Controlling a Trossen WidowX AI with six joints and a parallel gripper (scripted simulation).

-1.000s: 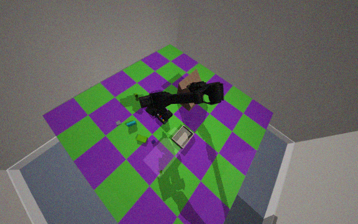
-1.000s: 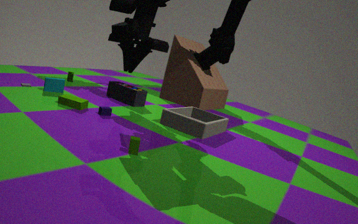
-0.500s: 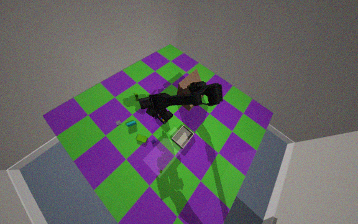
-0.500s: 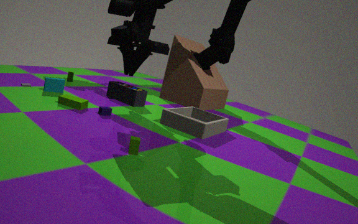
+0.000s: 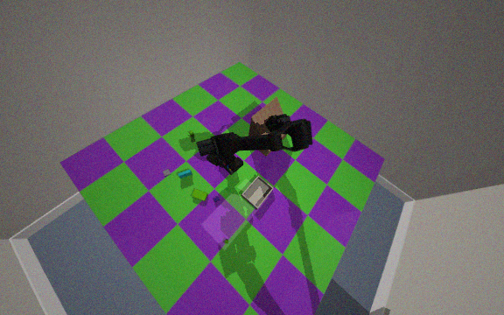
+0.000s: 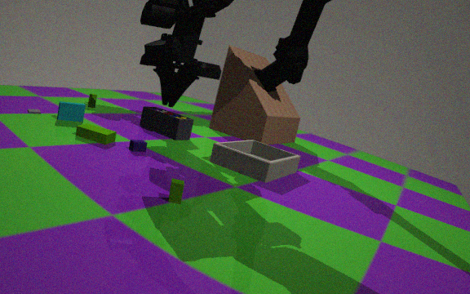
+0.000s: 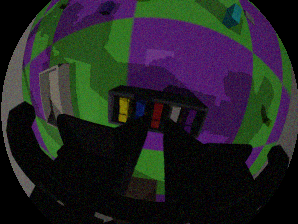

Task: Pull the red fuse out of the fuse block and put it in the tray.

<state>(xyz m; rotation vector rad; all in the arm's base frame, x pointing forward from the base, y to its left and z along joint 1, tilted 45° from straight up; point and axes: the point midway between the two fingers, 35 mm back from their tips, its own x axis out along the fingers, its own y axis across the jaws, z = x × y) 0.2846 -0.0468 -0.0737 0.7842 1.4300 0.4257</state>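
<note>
The red fuse is 3 cm below my gripper tip.
</note>
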